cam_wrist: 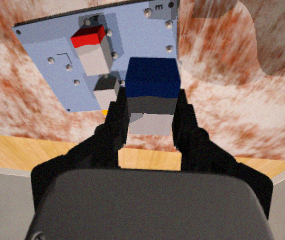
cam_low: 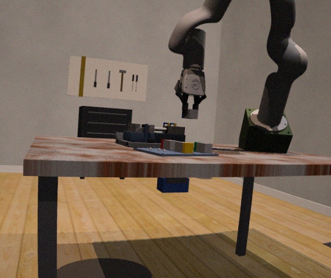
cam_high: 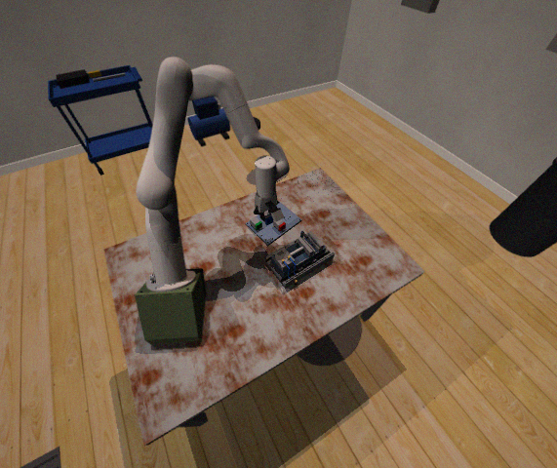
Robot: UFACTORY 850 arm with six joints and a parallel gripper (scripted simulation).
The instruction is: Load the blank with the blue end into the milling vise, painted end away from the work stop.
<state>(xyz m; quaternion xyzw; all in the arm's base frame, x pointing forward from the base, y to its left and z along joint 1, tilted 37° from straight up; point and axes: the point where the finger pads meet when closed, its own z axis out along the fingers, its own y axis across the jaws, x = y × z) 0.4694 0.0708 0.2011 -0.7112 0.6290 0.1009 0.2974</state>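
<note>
Right now my hand is 80 mm short of the pale rod, 200 mm to the left of it and 90 mm above it. Round my hand: blue-ended blank: 20 mm below; then green-ended blank: 30 mm behind, 80 mm to the left, 150 mm below; then red-ended blank: 80 mm ahead, 30 mm to the left, 150 mm below.
</note>
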